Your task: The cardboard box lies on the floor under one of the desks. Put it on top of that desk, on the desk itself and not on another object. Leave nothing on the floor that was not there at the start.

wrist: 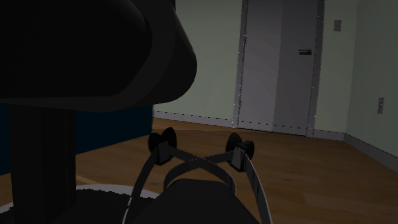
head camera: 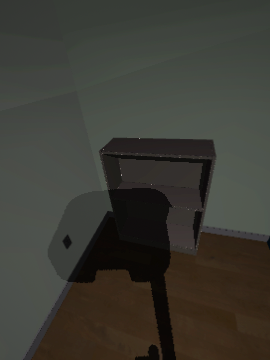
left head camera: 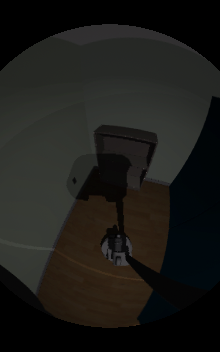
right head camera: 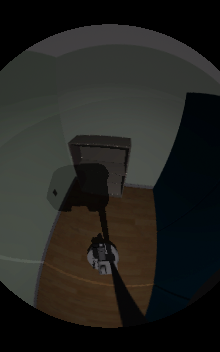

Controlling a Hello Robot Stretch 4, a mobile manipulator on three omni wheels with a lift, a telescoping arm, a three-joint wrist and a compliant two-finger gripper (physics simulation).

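Places are measured from the robot's base along level axes (x right, y ahead, z up), in millimetres.
Pixels of known places: gripper, fingertip midpoint: (wrist: 201,142) (left head camera: 110,259) (right head camera: 97,268).
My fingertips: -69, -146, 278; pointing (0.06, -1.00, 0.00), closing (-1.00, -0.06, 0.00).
Observation:
Behind a point stands the place of what it marks, as x, y, z.
My gripper (wrist: 201,142) @[-69, -146, 278] is open in the wrist view, its two dark fingertips well apart with floor showing between and beyond them. It is held low over the robot's own base, and no object is between the fingers. The cardboard box does not show in these views. No desk shows in them either.
A low bookshelf (head camera: 160,146) @[109, 1229, 1033] (left head camera: 126,131) @[76, 1222, 1033] (right head camera: 101,140) @[101, 1194, 1033] stands against the far wall near the corner. A tall dark blue partition (left head camera: 195,220) @[889, 178, 658] (right head camera: 187,215) @[896, 195, 771] rises on the right. A closed door (wrist: 270,65) @[-672, -2253, 720] shows in the wrist view. The robot's shadow falls across the bookshelf and wall.

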